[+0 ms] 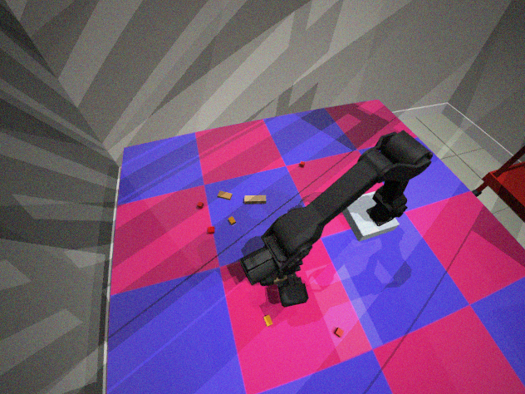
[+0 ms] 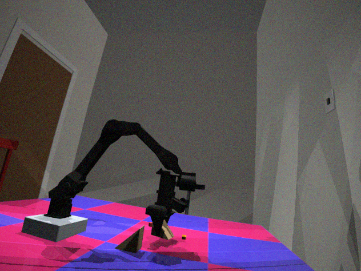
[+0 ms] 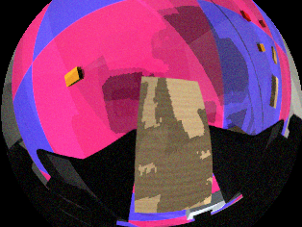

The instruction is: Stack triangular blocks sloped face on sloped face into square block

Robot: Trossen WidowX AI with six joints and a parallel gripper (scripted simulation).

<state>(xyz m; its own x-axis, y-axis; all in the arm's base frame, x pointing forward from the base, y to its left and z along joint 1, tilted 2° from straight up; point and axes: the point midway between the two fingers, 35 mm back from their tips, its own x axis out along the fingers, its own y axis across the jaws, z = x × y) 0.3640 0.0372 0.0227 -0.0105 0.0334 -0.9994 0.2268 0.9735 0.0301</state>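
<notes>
Now: the tan triangular block 1 cm behind my gripper tip and 1 cm above it. Round my gripper tip: brown flat piece: 6 cm ahead, 35 cm to the right, 3 cm below; long tan piece: 3 cm behind, 28 cm to the right, 2 cm below.
</notes>
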